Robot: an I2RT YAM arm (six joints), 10 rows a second.
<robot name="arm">
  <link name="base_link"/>
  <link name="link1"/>
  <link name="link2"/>
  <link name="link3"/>
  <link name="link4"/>
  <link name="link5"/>
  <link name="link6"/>
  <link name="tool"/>
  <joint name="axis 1" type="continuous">
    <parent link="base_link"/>
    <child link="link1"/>
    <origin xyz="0 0 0.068"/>
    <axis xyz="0 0 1"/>
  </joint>
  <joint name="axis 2" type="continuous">
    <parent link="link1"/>
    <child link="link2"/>
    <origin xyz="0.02 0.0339 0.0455"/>
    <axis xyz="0 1 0"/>
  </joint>
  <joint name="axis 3" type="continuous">
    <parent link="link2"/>
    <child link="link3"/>
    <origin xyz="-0.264 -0.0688 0"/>
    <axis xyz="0 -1 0"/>
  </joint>
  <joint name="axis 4" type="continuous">
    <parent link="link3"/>
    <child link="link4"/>
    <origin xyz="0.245 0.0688 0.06"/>
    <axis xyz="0 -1 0"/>
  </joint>
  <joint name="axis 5" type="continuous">
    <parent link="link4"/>
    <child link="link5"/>
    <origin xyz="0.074 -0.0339 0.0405"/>
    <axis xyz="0 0 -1"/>
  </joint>
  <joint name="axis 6" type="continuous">
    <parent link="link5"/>
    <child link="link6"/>
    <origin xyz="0.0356 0 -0.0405"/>
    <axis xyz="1 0 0"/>
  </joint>
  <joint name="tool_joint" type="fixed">
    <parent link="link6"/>
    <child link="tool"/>
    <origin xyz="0 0 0" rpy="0 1.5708 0"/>
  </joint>
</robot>
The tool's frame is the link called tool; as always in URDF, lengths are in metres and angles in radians. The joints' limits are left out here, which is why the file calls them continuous.
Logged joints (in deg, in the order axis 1, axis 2, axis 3, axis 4, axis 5, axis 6), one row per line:
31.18 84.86 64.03 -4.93 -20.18 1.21
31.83 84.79 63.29 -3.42 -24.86 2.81
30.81 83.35 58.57 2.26 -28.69 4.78
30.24 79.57 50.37 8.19 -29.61 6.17
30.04 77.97 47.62 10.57 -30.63 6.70
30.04 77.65 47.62 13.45 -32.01 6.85
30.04 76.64 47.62 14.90 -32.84 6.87
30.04 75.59 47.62 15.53 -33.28 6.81
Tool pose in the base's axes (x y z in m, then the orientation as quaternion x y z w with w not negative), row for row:
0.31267 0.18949 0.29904 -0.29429 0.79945 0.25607 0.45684
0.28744 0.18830 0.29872 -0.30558 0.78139 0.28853 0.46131
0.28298 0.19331 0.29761 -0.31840 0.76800 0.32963 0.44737
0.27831 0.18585 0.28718 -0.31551 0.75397 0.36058 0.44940
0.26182 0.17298 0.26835 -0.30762 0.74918 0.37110 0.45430
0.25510 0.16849 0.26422 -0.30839 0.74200 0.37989 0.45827
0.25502 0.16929 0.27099 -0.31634 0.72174 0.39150 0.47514
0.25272 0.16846 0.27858 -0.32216 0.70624 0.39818 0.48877
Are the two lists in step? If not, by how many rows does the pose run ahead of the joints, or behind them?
The pose runs 1 row behind the joints: the pose in row i belongs to the joints in row i - 1.
